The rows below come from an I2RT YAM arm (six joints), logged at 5 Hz.
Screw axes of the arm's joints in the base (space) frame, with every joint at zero. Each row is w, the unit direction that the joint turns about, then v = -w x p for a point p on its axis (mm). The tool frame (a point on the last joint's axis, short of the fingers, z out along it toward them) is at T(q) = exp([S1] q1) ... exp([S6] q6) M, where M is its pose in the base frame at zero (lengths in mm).
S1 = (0, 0, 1, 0.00, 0.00, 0.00)
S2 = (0, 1, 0, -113.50, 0.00, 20.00)
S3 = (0, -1, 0, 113.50, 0.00, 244.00)
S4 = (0, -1, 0, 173.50, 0.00, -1.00)
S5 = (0, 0, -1, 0.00, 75.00, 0.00)
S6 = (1, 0, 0, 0.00, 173.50, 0.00)
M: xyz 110.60 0.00 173.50 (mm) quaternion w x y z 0.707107 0 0.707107 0
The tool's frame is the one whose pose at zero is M.
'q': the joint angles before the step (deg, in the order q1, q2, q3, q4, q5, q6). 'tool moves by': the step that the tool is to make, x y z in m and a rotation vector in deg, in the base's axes. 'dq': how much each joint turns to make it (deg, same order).
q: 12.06 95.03 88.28 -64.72 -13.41 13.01
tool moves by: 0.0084 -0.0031 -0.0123 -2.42 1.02 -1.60
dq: -0.57 1.95 -0.38 0.91 2.37 0.33
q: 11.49 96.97 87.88 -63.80 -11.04 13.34
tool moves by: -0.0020 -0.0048 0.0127 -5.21 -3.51 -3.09
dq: -0.06 -1.43 1.07 0.05 6.46 1.06
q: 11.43 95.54 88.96 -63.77 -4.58 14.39
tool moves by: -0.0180 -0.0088 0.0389 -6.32 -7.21 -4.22
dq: 0.06 -5.03 2.71 -1.92 8.68 1.02
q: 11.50 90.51 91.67 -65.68 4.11 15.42
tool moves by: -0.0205 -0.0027 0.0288 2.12 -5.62 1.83
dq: 0.08 -4.99 0.79 0.22 -1.67 -1.09
